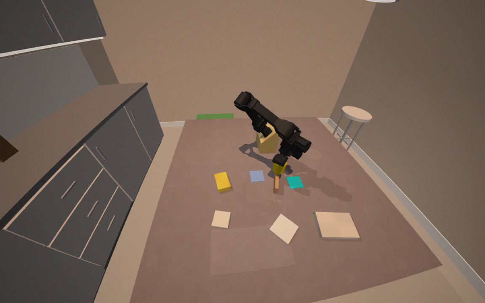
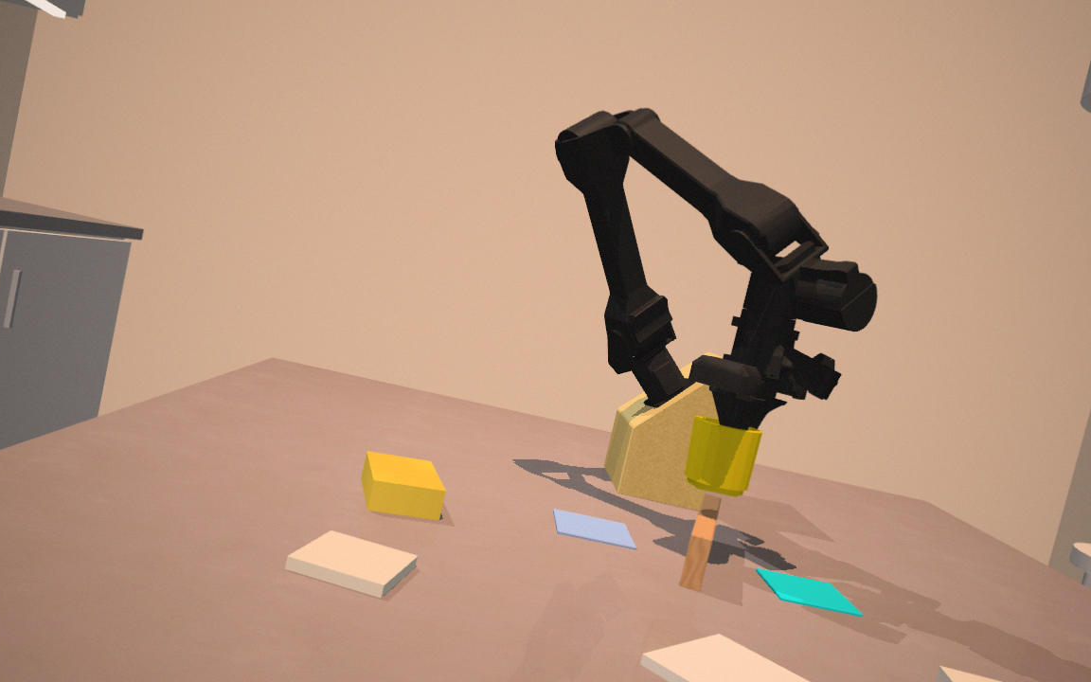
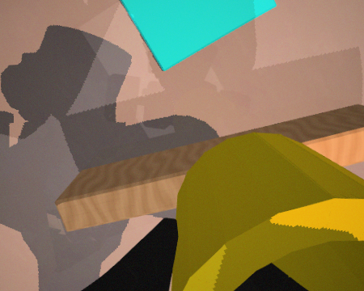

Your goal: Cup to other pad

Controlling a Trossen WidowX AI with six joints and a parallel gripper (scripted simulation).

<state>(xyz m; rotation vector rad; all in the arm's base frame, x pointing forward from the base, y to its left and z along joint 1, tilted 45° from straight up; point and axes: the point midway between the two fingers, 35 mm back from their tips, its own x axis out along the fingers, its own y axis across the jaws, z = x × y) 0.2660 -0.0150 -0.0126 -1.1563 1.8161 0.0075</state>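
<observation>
Now: gripper tip 120 mm above the cyan pad, 80 mm to the right of it and 70 mm short of it. From my gripper tip the other things lie so: blue marble (40 mm to the right, 20 mm below, 20 mm ahead); yellow cup (20 mm to the right, 20 mm ahead); purple marble (40 mm to the right, 20 mm below, 10 mm ahead).
</observation>
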